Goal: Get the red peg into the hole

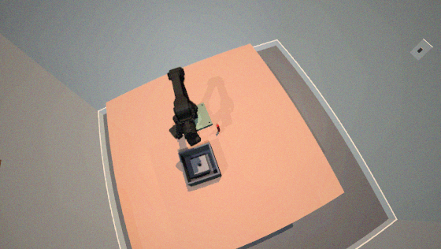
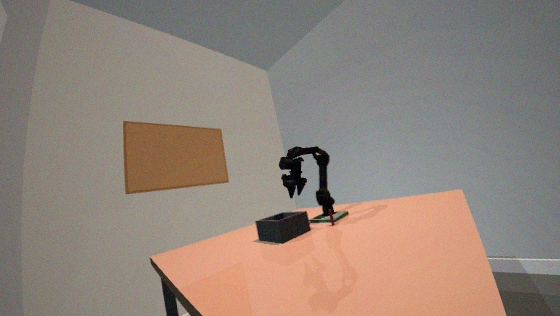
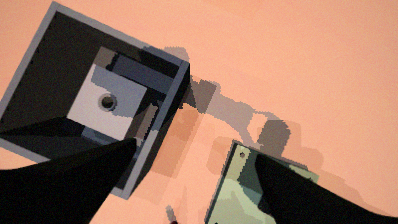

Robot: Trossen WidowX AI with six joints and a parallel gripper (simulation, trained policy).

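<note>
My gripper tip is now 18 cm to the right of the red peg, 13 cm above it and 6 cm past it. Also, from my gripper tip: dark box (15 cm below, 14 cm ahead, 3 cm to the left); then grey plate (14 cm ahead, 13 cm below, 3 cm to the left).
</note>
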